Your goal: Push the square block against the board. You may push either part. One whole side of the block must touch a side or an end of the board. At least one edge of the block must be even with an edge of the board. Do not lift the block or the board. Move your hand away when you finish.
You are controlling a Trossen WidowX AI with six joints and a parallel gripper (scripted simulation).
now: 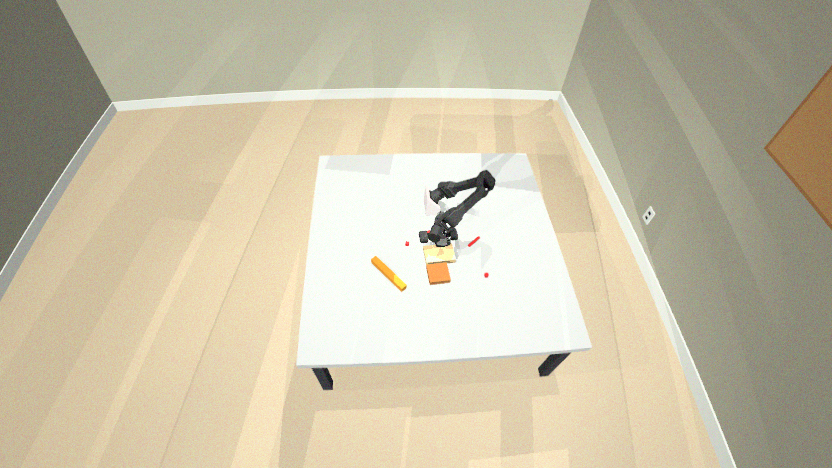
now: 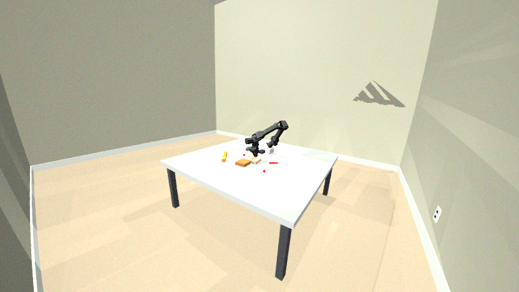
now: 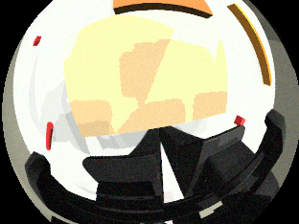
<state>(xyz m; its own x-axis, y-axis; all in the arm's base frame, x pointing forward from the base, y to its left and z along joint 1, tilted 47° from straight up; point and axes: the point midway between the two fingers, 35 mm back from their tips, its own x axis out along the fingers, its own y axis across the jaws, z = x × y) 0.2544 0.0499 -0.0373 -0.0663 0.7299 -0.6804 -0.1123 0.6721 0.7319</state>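
The cream block lies 60 mm ahead of my gripper tip, 10 mm to the left of it and 10 mm above it. The rest, counted from my gripper tip: short red stick (20 mm behind, 190 mm to the left); long orange board (170 mm ahead, 240 mm to the right, 10 mm above); orange square block (170 mm ahead, 10 mm to the right, 10 mm above).
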